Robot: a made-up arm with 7 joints. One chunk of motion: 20 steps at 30 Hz.
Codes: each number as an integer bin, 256 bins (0 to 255) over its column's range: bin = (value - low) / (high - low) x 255, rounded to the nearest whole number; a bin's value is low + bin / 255 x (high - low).
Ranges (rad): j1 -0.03..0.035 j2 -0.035..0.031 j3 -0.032..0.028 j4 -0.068..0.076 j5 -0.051..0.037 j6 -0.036..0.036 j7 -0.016..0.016
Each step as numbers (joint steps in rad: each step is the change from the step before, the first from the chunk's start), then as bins.
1 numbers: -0.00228 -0.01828 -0.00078 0.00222 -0.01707 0.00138 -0.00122
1 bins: 109 65 133 124 98 132 118
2 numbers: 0.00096 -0.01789 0.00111 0.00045 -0.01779 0.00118 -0.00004
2 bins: 121 66 141 121 96 132 127
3 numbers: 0.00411 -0.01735 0.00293 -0.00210 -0.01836 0.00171 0.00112
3 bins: 134 68 148 117 95 134 136
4 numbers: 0.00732 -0.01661 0.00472 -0.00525 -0.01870 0.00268 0.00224
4 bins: 146 71 156 111 94 137 145
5 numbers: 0.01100 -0.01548 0.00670 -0.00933 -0.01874 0.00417 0.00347
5 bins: 161 75 164 104 93 142 155
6 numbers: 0.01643 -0.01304 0.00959 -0.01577 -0.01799 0.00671 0.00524
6 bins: 182 85 177 92 96 151 169
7 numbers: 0.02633 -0.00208 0.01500 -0.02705 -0.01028 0.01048 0.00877
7 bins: 221 127 200 73 118 165 197
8 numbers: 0.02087 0.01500 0.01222 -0.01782 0.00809 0.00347 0.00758
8 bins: 200 193 188 89 171 140 188
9 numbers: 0.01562 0.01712 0.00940 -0.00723 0.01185 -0.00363 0.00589
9 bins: 179 201 176 108 182 115 174
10 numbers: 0.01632 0.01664 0.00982 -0.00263 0.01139 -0.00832 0.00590
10 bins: 182 200 178 116 181 98 175
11 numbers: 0.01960 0.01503 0.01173 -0.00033 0.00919 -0.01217 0.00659
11 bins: 195 193 186 120 174 84 180
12 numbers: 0.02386 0.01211 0.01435 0.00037 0.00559 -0.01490 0.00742
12 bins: 211 182 197 121 164 75 187
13 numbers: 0.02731 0.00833 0.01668 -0.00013 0.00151 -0.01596 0.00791
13 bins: 225 167 207 120 152 71 191
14 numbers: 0.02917 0.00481 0.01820 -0.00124 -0.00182 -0.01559 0.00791
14 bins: 232 154 213 118 143 72 191
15 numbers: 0.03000 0.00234 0.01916 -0.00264 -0.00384 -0.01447 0.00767
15 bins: 235 144 217 116 137 76 189
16 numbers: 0.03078 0.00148 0.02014 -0.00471 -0.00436 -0.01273 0.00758
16 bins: 238 141 222 112 135 82 188
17 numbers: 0.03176 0.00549 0.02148 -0.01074 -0.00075 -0.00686 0.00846
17 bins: 242 156 227 101 146 103 195
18 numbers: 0.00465 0.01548 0.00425 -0.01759 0.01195 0.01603 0.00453
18 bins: 136 195 154 89 182 184 164
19 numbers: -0.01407 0.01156 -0.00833 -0.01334 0.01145 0.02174 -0.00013
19 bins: 62 180 101 97 181 204 126
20 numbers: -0.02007 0.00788 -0.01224 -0.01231 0.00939 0.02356 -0.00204
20 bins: 39 166 84 99 175 211 111
